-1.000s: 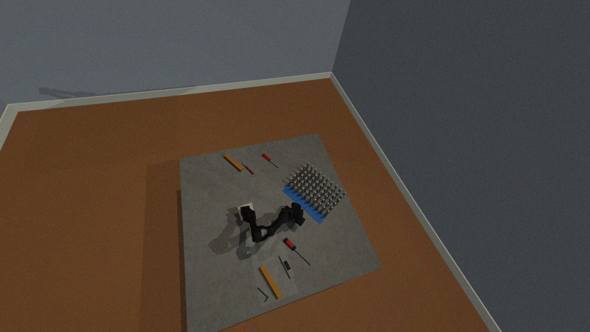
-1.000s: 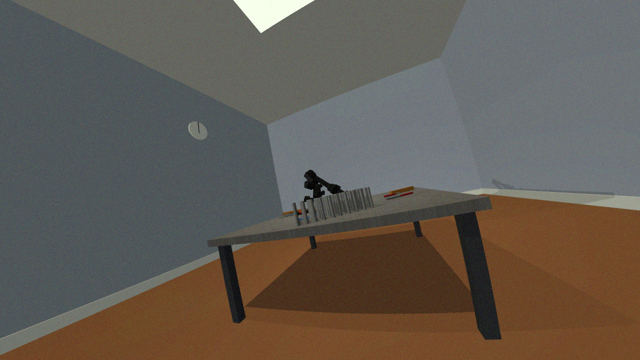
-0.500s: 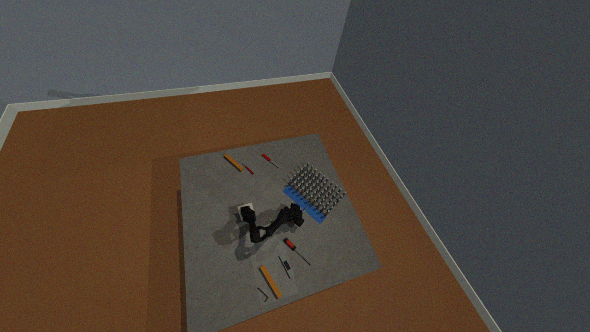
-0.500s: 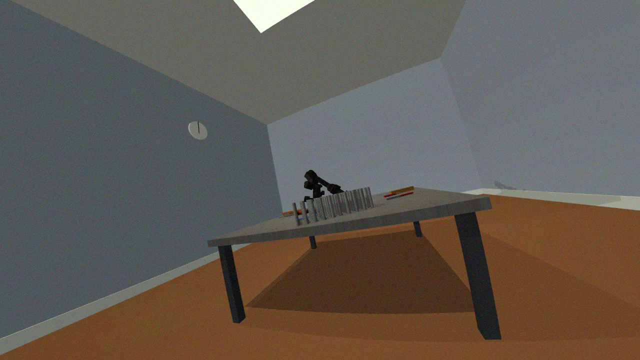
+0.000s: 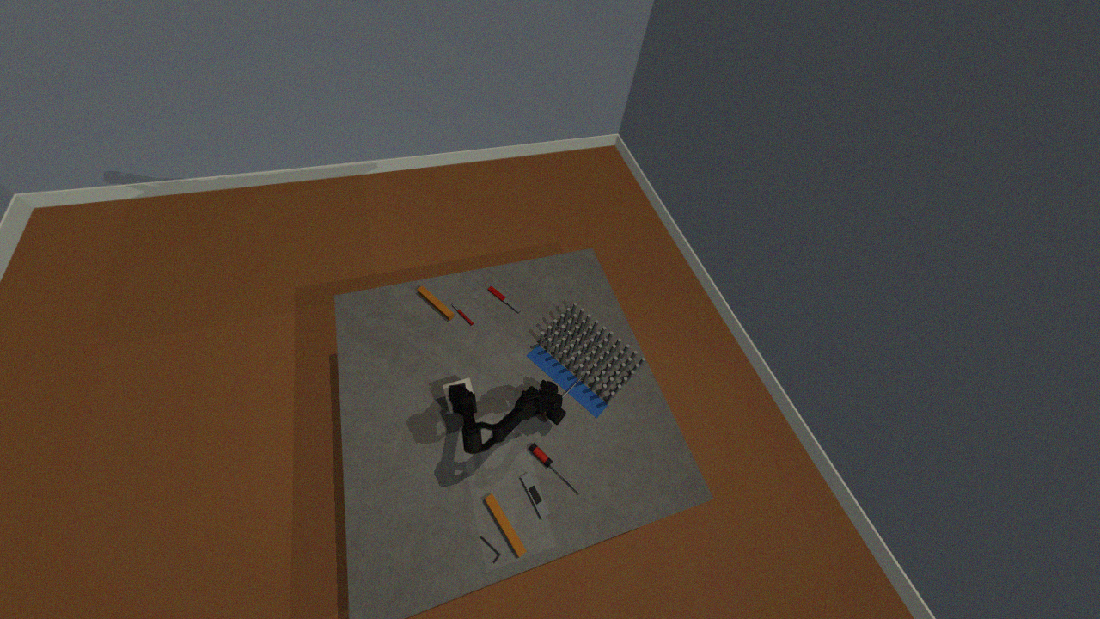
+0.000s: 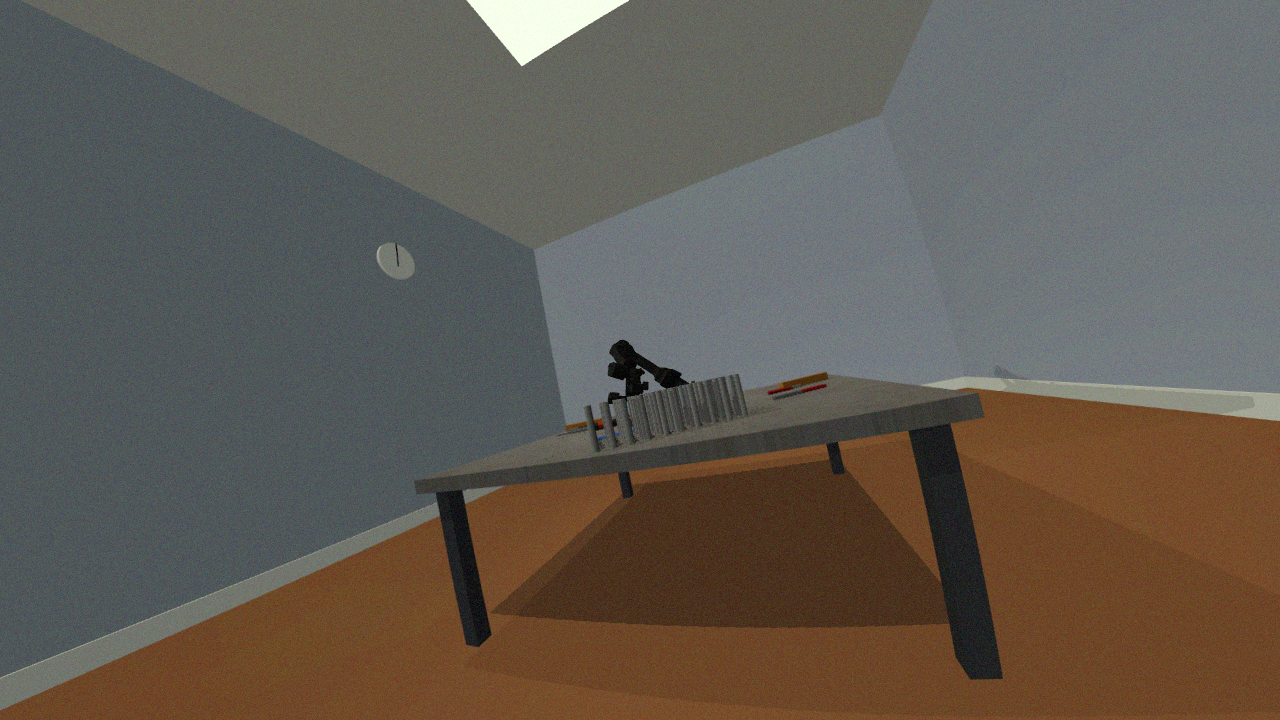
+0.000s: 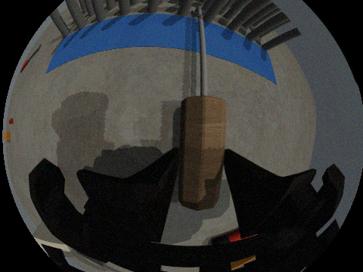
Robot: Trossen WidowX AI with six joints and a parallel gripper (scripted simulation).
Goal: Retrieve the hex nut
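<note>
The hook tool lies 90 mm ahead of my gripper tip and 60 mm to the left of it. From my gripper tip the other things lie so: blue taped strip 100 mm ahead, 120 mm to the left, 20 mm below; then dark flat tool 140 mm behind, 290 mm to the right; then thin red tool 300 mm behind, 560 mm to the left, 10 mm below.
</note>
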